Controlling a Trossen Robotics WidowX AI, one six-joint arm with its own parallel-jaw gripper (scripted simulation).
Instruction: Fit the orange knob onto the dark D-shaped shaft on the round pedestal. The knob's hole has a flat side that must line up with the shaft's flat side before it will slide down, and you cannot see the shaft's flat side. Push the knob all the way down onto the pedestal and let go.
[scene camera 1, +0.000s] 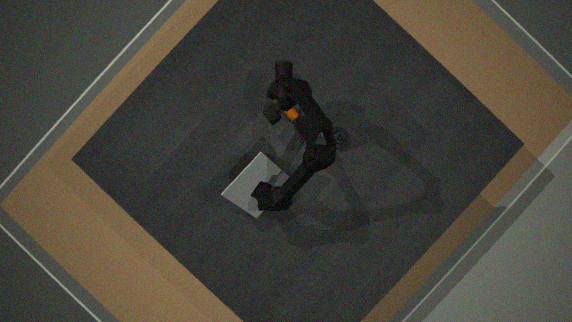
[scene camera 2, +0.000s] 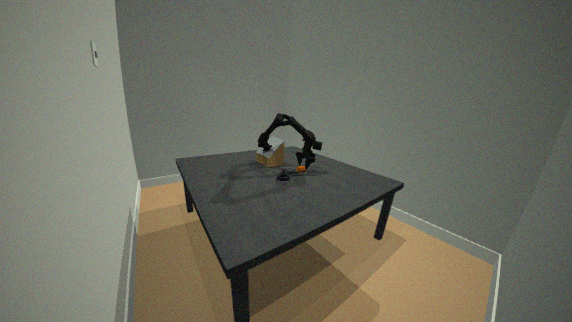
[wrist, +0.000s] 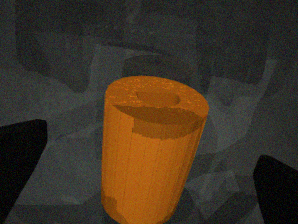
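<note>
My gripper (wrist: 154, 150) is open and it's holding nothing, and there's an orange knob (wrist: 152, 126) in view too.
</note>
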